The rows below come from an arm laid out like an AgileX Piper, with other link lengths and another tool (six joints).
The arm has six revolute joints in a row. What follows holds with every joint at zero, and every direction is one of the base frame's.
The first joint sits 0.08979 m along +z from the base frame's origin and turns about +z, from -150 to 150 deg.
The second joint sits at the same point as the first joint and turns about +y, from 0 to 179.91 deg.
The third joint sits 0.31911 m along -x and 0.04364 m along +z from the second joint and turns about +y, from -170 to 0 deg.
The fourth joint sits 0.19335 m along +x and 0.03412 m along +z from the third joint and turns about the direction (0.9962, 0, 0.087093), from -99.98 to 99.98 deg.
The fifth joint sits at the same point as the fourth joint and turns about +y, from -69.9 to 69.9 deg.
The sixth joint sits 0.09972 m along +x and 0.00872 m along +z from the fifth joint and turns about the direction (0.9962, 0, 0.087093), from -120 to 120 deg.
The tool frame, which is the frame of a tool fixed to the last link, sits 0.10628 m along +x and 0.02 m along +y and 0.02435 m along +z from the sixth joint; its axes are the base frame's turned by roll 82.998, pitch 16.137 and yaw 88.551 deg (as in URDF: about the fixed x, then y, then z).
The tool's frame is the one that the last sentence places.
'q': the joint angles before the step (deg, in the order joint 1, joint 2, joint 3, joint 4, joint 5, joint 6). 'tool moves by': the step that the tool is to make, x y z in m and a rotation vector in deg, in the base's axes. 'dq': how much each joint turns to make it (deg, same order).
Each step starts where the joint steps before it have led.
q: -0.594 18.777 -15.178 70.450 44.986 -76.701
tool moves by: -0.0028 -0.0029 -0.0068 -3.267 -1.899 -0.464
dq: -0.056 -1.782 -0.077 -3.290 -0.284 0.042
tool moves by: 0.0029 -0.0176 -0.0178 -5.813 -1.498 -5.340
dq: -0.122 -4.097 -0.064 -11.027 -2.873 6.543
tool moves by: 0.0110 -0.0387 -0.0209 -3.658 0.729 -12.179
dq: -0.002 -4.962 0.430 -19.892 -4.674 18.327
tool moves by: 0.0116 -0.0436 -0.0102 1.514 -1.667 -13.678
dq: -0.020 -4.220 2.557 -19.794 -6.154 21.935
